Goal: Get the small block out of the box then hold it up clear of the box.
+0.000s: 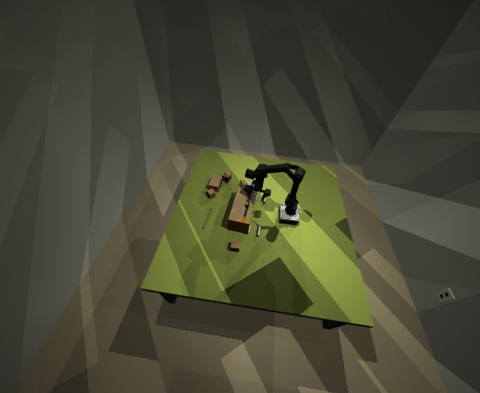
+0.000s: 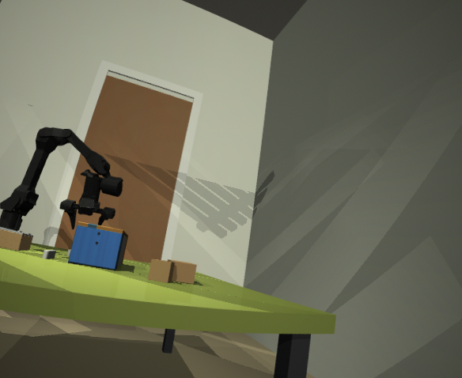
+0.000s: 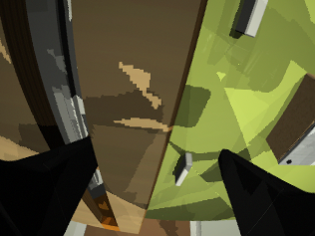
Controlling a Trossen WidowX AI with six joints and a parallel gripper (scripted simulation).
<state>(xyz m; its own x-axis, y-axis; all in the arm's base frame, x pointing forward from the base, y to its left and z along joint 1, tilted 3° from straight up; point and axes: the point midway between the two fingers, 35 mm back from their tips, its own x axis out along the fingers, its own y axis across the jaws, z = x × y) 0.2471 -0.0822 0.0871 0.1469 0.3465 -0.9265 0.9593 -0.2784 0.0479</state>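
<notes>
My gripper tip is 4 cm short of the clear-fronted box, 2 cm to the right of it and 4 cm above it. The rest, counted from my gripper tip: brown block 6 cm ahead, 2 cm to the left, 2 cm below; then thin stick 35 cm ahead, 7 cm to the left, 10 cm below.
</notes>
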